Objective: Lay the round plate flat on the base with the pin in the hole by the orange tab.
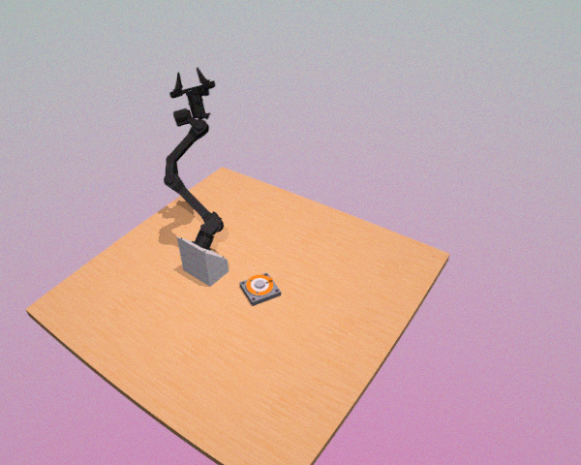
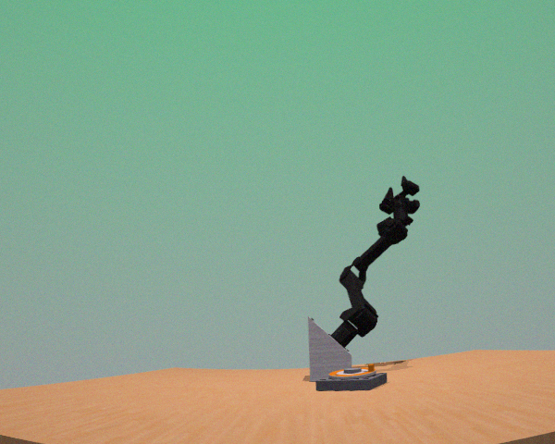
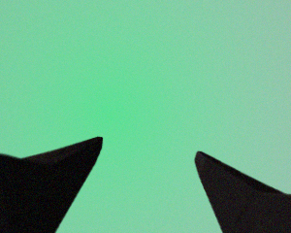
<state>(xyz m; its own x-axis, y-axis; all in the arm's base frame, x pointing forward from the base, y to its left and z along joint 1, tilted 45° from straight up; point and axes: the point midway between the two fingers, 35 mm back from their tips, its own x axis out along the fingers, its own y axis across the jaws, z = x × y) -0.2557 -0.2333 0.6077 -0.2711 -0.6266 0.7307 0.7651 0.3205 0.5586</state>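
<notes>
Now: gripper tip 59 cm short of the grey base, 22 cm to the left of it and 69 cm above it.
</notes>
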